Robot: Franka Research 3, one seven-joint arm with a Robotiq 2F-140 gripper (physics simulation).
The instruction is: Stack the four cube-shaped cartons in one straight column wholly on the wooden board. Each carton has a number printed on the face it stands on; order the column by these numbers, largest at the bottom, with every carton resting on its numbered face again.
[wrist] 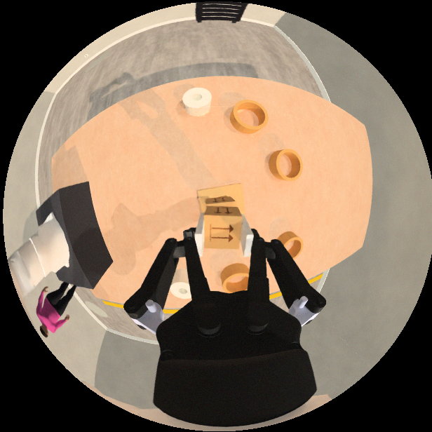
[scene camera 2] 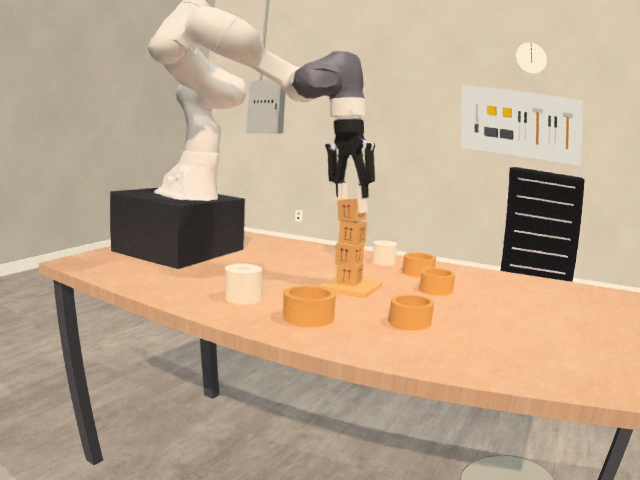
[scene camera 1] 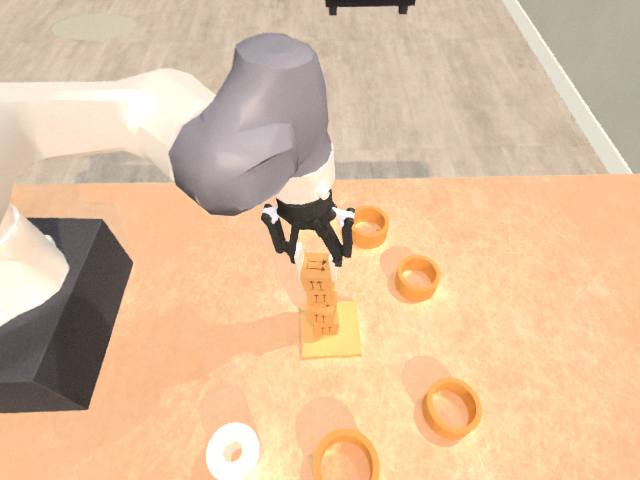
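Observation:
My gripper [scene camera 1: 316, 262] [scene camera 2: 352, 200] [wrist: 221, 221] points down, shut on the top carton [scene camera 1: 316, 284] [scene camera 2: 347, 210] [wrist: 222, 235]. That carton is level at the head of the column, touching or barely above the second carton [scene camera 1: 320, 298] [scene camera 2: 349, 232]; I cannot tell which. Below are the third carton [scene camera 2: 346, 254] and the bottom carton [scene camera 1: 326, 329] [scene camera 2: 346, 273], which stands on the wooden board [scene camera 1: 346, 346] [scene camera 2: 369, 289] [wrist: 235, 190]. The three lower cartons are stacked with slight sideways offsets. Side arrows point up in scene camera 2. The numbered faces are hidden.
Orange rings [scene camera 1: 369, 240] [scene camera 1: 417, 294] [scene camera 1: 428, 408] [scene camera 2: 309, 312] [scene camera 2: 410, 316] stand around the board. One white roll [scene camera 1: 214, 451] [scene camera 2: 243, 284] stands front left in scene camera 2, another white roll [scene camera 2: 384, 253] behind the column. The black robot base block [scene camera 1: 77, 330] [scene camera 2: 149, 227] is at left.

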